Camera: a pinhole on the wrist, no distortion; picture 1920 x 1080 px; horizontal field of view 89.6 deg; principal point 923.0 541.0 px. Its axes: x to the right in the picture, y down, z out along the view. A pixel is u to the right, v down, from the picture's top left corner.
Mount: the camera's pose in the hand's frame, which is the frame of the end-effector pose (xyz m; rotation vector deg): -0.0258 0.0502 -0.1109 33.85 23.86 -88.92
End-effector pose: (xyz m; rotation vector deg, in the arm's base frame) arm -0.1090 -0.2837 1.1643 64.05 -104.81 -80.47
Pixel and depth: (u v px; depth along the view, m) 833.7 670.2 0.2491
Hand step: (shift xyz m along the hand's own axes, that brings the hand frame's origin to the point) -0.0215 -0.0816 0.1043
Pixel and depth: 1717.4 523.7 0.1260
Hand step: -0.0432 -0.1074 -0.0726
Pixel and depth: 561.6 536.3 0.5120
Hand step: -0.0867 -0.0999 0.4112
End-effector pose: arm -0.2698 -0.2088 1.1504 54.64 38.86 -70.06
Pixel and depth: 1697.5 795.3 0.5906
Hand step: 0.0577 -0.6909 0.0908
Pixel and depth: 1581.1 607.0 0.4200
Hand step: -0.0475 -0.4303 0.0554
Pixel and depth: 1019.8 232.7 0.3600
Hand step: -0.1818 -0.1838 0.1440
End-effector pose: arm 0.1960 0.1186 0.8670 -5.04 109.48 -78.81
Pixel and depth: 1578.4 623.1 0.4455
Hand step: -0.0414 -0.4590 0.0669
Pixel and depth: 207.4 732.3 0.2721
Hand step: -0.0029 0.0463 0.2311
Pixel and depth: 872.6 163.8 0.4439
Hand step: -0.2492 -0.1819 0.2410
